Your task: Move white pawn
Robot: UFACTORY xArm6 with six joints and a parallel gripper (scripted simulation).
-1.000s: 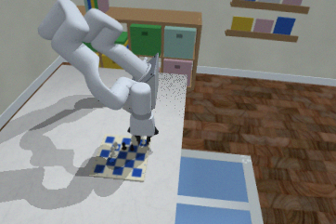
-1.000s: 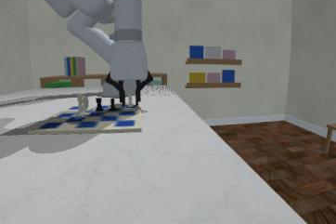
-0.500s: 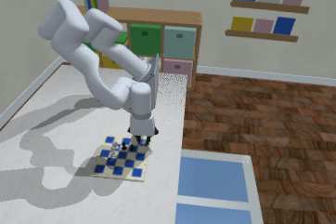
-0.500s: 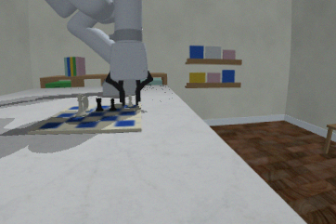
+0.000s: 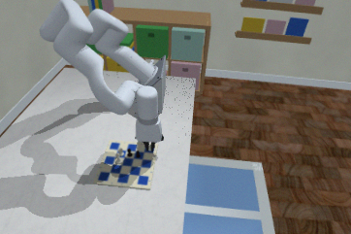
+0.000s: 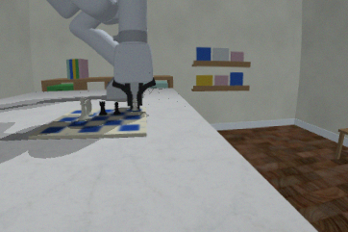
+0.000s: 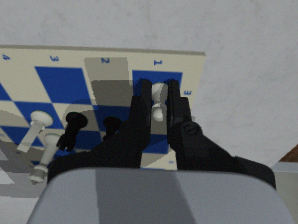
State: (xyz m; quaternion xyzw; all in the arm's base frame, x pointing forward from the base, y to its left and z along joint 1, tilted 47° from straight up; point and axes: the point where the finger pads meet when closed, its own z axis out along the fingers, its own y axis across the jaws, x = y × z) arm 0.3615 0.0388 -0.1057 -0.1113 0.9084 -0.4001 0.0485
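The white pawn lies 10 mm below my hand. Also, from my hand: blue-and-cream chessboard 90 mm ahead, 70 mm to the right, 30 mm below.
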